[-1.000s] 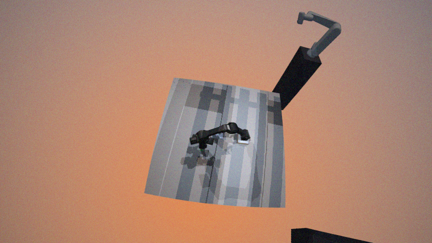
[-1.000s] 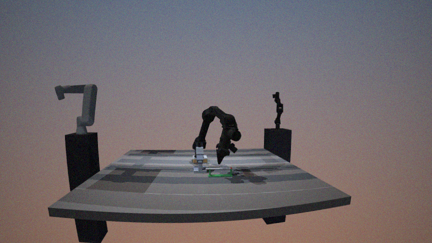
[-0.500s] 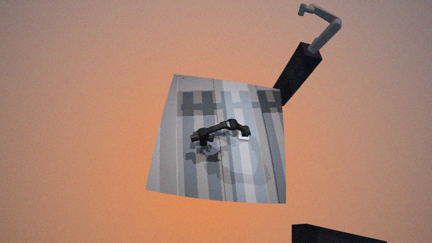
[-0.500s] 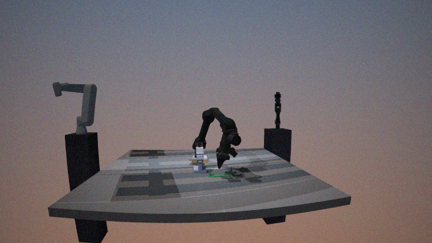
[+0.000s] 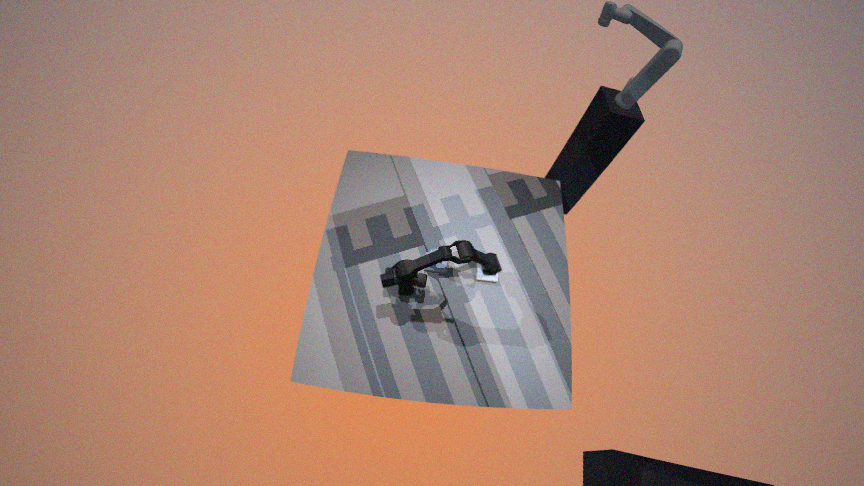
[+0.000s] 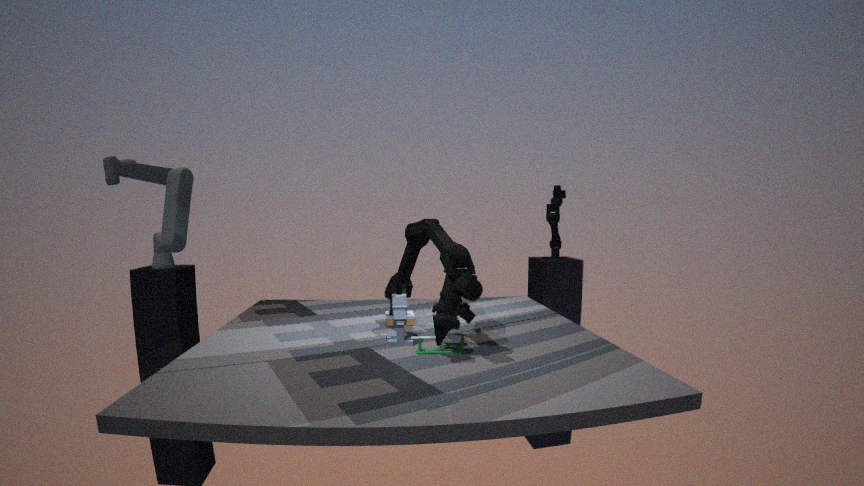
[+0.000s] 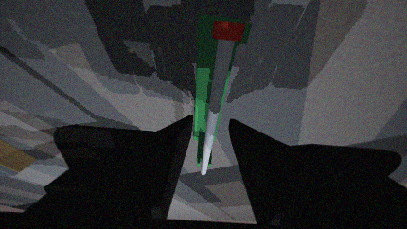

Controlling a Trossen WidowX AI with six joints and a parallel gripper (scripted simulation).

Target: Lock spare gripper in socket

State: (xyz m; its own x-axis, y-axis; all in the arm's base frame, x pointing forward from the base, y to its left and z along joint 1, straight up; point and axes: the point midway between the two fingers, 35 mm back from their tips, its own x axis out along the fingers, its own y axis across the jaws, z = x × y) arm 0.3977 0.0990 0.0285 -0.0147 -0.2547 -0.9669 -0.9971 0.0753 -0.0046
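The green bracket is 1 cm to the left of my gripper tip. The rest, counted from my gripper tip: spare gripper (14 cm behind, 10 cm to the right, 9 cm above); then socket (12 cm behind, 10 cm to the right, 3 cm above).
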